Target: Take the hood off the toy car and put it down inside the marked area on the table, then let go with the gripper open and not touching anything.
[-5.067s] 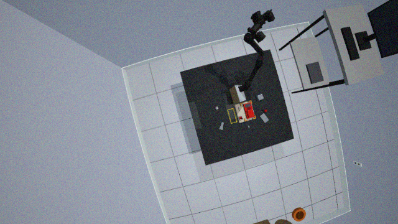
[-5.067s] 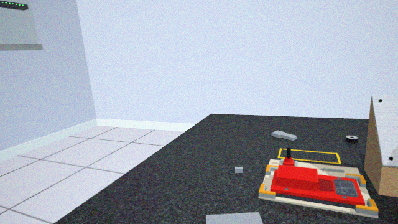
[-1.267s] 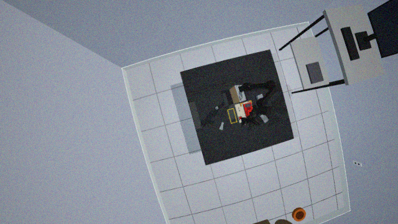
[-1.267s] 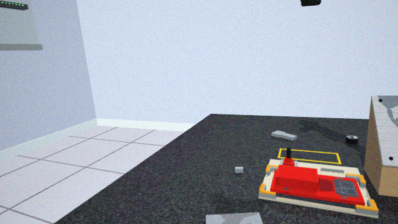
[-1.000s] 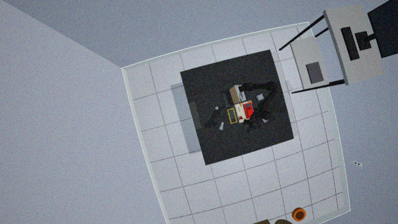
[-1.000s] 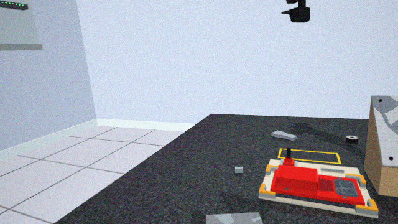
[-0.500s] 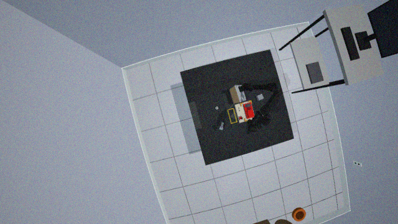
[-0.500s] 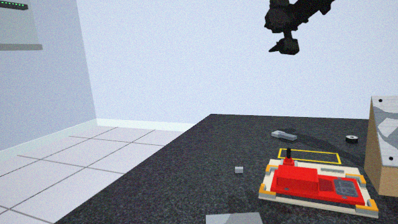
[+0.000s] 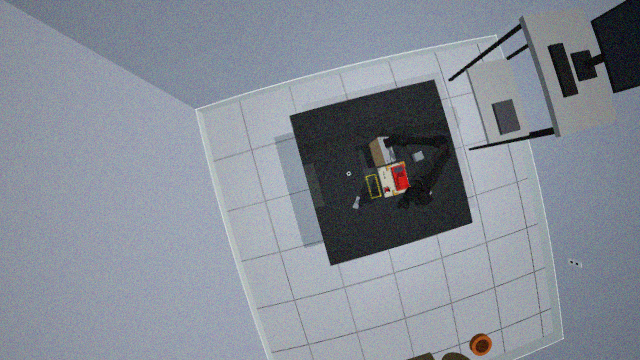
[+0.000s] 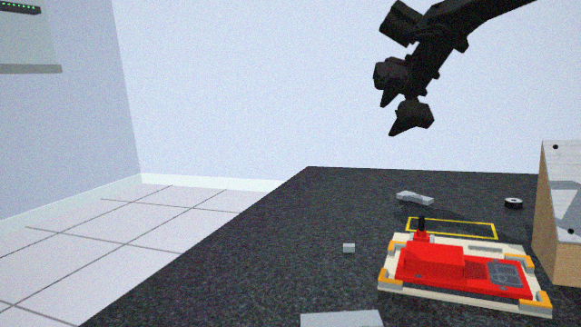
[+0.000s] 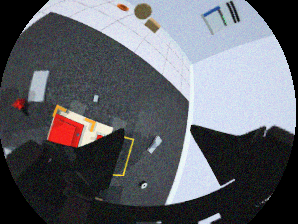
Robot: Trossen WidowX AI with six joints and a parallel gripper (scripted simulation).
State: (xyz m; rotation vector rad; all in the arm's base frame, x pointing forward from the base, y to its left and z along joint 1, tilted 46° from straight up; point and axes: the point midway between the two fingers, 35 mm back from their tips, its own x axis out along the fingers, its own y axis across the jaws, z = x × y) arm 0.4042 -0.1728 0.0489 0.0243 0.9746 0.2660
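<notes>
The hood is 220 mm below my gripper tip, 170 mm to the left of it and 90 mm behind it. From my gripper tip the other things lie so: black ring 310 mm behind, 250 mm below, 220 mm to the right.
</notes>
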